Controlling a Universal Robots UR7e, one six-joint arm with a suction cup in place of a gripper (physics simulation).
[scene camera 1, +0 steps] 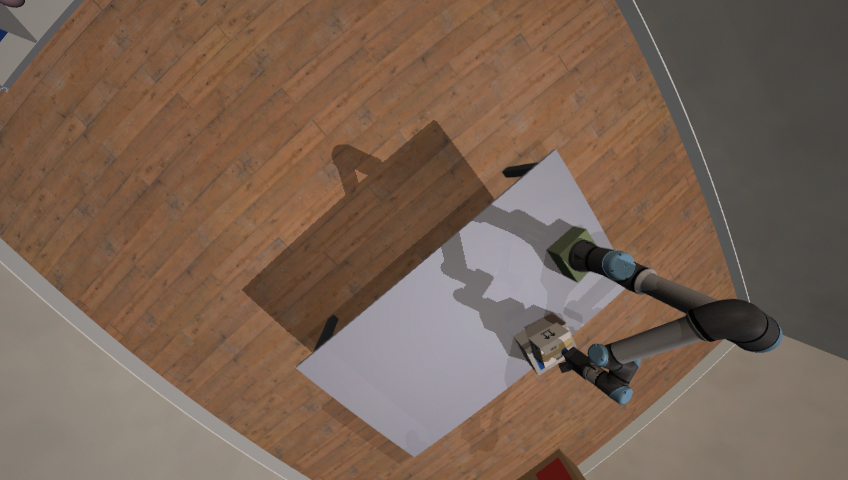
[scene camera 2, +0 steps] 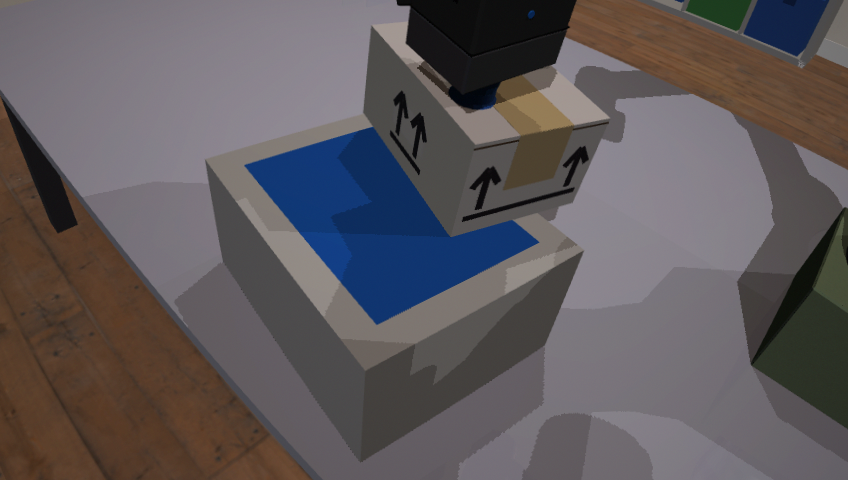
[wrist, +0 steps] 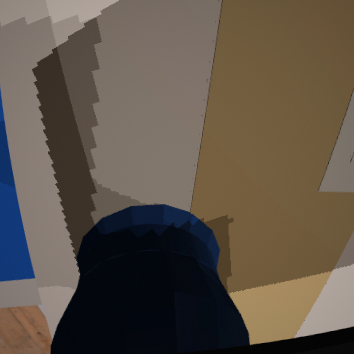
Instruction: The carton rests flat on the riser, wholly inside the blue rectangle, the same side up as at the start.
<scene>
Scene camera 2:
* my suction cup
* carton: gripped by my suction cup
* riser
</scene>
